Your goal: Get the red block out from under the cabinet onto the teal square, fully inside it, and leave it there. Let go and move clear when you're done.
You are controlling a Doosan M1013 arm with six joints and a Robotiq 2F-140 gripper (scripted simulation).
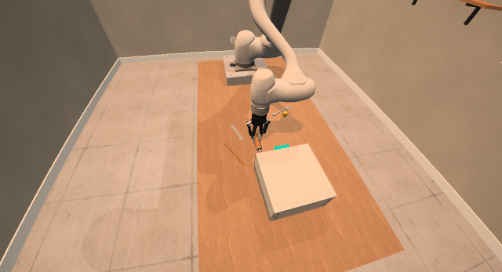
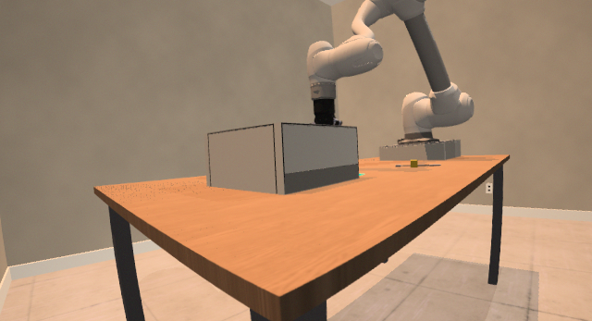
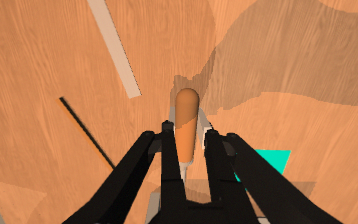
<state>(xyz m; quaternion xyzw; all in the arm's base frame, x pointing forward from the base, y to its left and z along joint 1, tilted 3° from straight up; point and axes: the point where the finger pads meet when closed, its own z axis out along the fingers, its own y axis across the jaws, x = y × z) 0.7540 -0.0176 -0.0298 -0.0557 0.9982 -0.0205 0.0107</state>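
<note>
Now: hand 150 mm to the right of the teal square, 90 mm short of it and 40 mm above it. Also, from my hand: flat grey strip (110 mm to the right, 80 mm behind, 40 mm below); then thin stick (140 mm to the right, 80 mm ahead, 30 mm below); then screwdriver (130 mm ahead, 50 mm to the left, 20 mm below).
</note>
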